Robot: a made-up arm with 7 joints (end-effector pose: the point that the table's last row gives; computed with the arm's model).
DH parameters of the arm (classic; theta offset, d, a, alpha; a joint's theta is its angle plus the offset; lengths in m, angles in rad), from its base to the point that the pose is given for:
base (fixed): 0 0.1 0.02 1.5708
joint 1: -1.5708 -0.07 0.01 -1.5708
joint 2: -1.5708 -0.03 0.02 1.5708
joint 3: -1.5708 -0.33 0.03 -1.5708
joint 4: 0 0 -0.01 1.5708
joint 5: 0 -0.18 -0.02 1.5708
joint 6: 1.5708 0 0.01 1.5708
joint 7: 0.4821 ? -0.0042 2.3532
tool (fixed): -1.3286 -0.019 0 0
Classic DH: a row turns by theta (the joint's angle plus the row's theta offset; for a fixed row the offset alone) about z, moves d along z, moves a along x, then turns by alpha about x.
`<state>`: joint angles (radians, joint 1 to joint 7).
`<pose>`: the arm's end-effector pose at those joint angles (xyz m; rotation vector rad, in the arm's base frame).
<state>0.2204 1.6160 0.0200 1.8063 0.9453 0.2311 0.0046</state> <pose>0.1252 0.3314 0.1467 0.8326 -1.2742 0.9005</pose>
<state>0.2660 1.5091 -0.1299 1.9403 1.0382 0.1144 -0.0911</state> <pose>0.1278 0.3147 0.1060 0.5588 -1.2270 0.8853</pose>
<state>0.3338 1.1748 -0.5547 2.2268 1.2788 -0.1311 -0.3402</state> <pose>0.1364 0.2553 0.0036 -0.0804 -0.7499 0.9102</pose>
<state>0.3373 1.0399 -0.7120 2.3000 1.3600 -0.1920 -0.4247</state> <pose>0.1374 0.2271 -0.0297 -0.2290 -0.4851 0.9019</pose>
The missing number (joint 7, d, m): -0.0334
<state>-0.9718 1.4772 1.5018 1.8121 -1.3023 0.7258 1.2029</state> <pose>0.1090 0.3518 0.1437 2.7449 -0.5680 0.6615</pose>
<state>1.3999 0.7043 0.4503 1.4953 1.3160 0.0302 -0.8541</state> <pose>0.2450 0.3480 0.1395 -1.5634 -0.5931 2.0623</pose>
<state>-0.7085 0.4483 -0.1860 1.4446 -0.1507 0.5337 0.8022</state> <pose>-0.0826 0.1535 -0.2254 0.7669 0.4057 -0.0781</pose>
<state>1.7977 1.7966 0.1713 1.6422 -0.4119 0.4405 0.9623</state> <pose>-0.0500 0.3392 0.2163 1.7769 -1.5722 2.0431</pose>
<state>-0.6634 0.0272 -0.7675 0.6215 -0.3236 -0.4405 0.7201</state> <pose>-0.2286 -0.0235 -0.2859 0.0135 0.1811 -0.5433</pose>
